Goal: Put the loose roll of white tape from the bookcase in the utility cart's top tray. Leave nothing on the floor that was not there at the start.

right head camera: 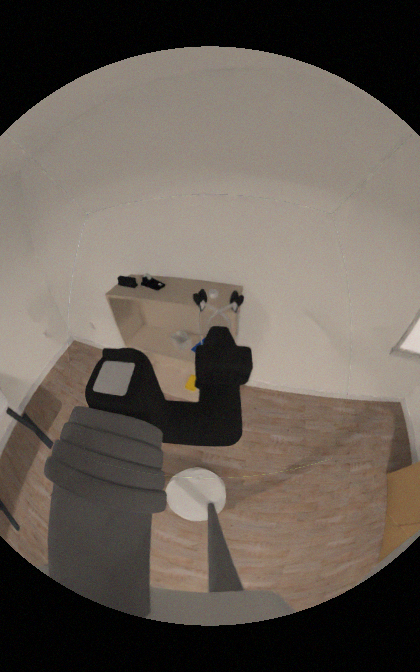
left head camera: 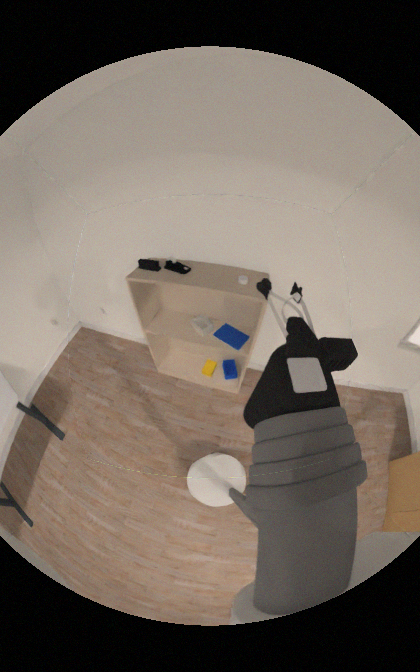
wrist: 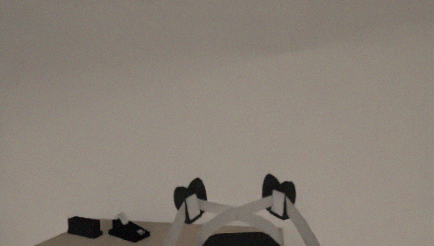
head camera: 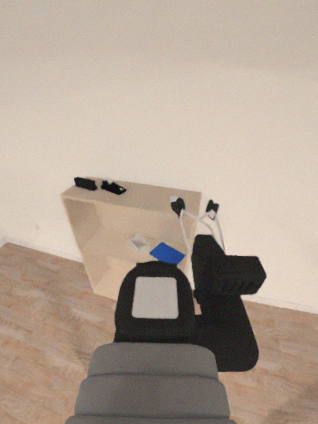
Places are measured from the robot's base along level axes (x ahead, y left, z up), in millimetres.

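Where they show: gripper, fingertip midpoint: [wrist: 233, 190] [head camera: 193, 201].
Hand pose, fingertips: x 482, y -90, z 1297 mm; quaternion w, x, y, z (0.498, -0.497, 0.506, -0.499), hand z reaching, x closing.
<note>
Each offset is from my fingertips to the top centre of the thing.
The loose white tape roll [left head camera: 243, 279] [right head camera: 213, 294] lies flat on the top board of the pale wooden bookcase [head camera: 150, 196] [left head camera: 210, 276] [right head camera: 180, 286] [wrist: 175, 229], near its right end. In the head view a whitish bit beside the left fingertip is probably this roll, mostly hidden. In the wrist view the roll does not show. My gripper [head camera: 195, 206] [left head camera: 280, 288] [right head camera: 218, 299] [wrist: 233, 190] is open and empty, its fingers wide apart. It is raised near the right end of the bookcase top, apart from the roll. The utility cart does not show.
A black block @(577 mm ahead, 547 mm left, 211 mm down) [head camera: 85, 183] [wrist: 84, 227] and a black tape dispenser @(558 mm ahead, 371 mm left, 195 mm down) [head camera: 113, 187] [wrist: 129, 231] stand at the top's left end. On the shelves are a pale bin [left head camera: 202, 325], a blue sheet [left head camera: 231, 336], a yellow block [left head camera: 209, 368] and a blue block [left head camera: 229, 369]. A tan box [left head camera: 405, 492] stands right.
</note>
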